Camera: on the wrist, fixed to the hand. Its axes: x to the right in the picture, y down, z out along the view.
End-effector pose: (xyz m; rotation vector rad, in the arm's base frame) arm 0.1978 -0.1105 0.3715 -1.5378 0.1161 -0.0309
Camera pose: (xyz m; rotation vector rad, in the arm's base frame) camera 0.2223 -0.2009 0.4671 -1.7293 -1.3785 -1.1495
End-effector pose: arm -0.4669 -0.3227 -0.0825 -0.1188 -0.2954 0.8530
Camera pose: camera -0.3519 -0.3660 -0.1356 -0.1973 -0.6584 -0.8134
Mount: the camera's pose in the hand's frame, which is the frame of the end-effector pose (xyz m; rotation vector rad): 0.0274 -0.0998 -0.0849 -0.4962 -0.2214 -1.5988
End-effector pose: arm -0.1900 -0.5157 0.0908 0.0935 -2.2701 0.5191
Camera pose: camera -0.1274 -0.5707 0.1956 1.5488 -1.7078 -0.8995
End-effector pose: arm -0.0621 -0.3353 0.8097 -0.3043 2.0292 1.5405
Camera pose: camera -0.0600 -0.4417 0.7286 -1.4070 0.6121 0.8175
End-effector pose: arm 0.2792 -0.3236 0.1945 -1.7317 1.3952 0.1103
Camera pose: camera 0.3345 -0.4028 0.2872 -2.6293 -0.4781 -0.2515
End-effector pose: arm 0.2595 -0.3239 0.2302 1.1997 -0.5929 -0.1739
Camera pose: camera 0.3443 -0.3028 0.1288 0.9057 0.3585 -1.7014
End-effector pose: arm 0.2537 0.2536 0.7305 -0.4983 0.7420 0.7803
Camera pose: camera 0.3097 0.1491 0.6683 -1.1814 -0.2063 -0.5220
